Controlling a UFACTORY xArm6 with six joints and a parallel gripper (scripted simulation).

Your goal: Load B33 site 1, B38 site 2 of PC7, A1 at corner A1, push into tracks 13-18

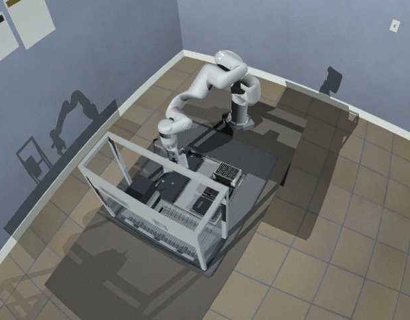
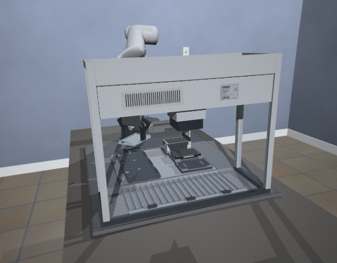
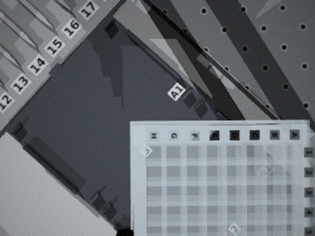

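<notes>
Now: hand 120 mm above the plate carrier PC7 and 10 mm past it. From my hand the other things lie so: frame post: 350 mm ahead, 240 mm to the right, 110 mm above; dark 384-well plate B33: 240 mm to the left, 120 mm below, 30 mm ahead; nest S3: 220 mm to the left, 130 mm below, 130 mm ahead.
</notes>
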